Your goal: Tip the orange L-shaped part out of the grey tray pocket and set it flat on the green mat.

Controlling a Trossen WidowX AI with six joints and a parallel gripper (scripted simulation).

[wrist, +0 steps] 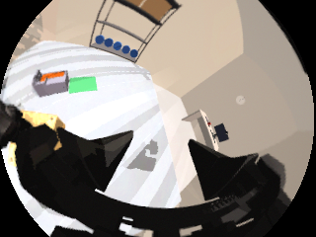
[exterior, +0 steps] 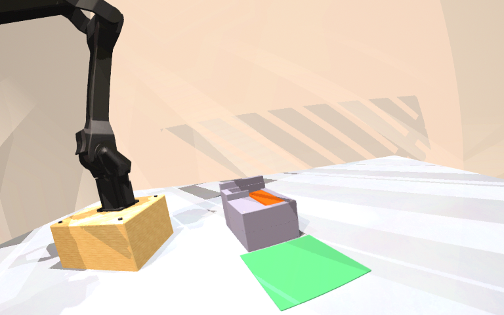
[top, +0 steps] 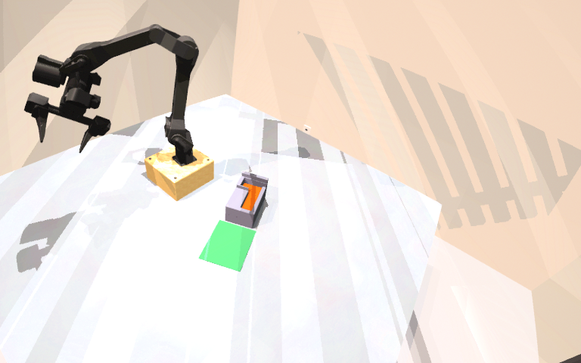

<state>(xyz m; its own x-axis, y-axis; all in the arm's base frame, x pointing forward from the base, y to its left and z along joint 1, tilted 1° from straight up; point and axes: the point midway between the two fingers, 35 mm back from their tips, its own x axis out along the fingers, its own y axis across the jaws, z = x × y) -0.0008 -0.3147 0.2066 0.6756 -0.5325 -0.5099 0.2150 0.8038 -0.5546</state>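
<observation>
The orange L-shaped part is 22 cm ahead of my gripper tip, 42 cm to the left of it and 22 cm below it. Also, from my gripper tip: green mat (30 cm ahead, 28 cm to the left, 28 cm below).
</observation>
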